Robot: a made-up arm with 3 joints. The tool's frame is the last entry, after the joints.
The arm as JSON. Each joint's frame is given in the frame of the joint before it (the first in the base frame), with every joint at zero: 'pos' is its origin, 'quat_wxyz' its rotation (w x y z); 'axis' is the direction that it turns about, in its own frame. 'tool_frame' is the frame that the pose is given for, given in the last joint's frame.
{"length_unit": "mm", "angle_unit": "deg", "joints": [
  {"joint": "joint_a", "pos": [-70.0, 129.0, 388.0], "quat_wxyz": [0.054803, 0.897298, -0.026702, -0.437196], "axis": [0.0, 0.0, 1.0]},
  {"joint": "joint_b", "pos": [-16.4, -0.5, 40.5], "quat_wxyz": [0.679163, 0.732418, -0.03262, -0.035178], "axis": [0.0, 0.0, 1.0]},
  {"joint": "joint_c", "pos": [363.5, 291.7, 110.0], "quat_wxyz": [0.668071, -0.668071, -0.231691, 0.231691], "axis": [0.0, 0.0, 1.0]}
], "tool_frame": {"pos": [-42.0, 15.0, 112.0], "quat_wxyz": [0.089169, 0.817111, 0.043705, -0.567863]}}
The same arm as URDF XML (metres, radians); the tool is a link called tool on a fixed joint. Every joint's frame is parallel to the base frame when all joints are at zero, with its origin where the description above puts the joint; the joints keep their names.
<robot name="arm">
  <joint name="joint_a" type="continuous">
    <parent link="base_link"/>
    <child link="link1"/>
    <origin xyz="-0.07 0.129 0.388" rpy="0 0 0"/>
    <axis xyz="-0.787516 -0.075002 -0.611713"/>
  </joint>
  <joint name="joint_b" type="continuous">
    <parent link="link1"/>
    <child link="link2"/>
    <origin xyz="-0.042 -0.001 -0.012" rpy="0 0 0"/>
    <axis xyz="0 1 0"/>
  </joint>
  <joint name="joint_c" type="continuous">
    <parent link="link2"/>
    <child link="link3"/>
    <origin xyz="-0.004 0.11 -0.4661" rpy="0 0 0"/>
    <axis xyz="-1 0 0"/>
  </joint>
  <joint name="tool_joint" type="fixed">
    <parent link="link3"/>
    <child link="tool"/>
    <origin xyz="-0.112 -0.015 0.042" rpy="-0.1855 0.3589 0.0319"/>
  </joint>
  <link name="base_link"/>
  <link name="link1"/>
  <link name="link2"/>
  <link name="link3"/>
  <link name="tool"/>
</robot>

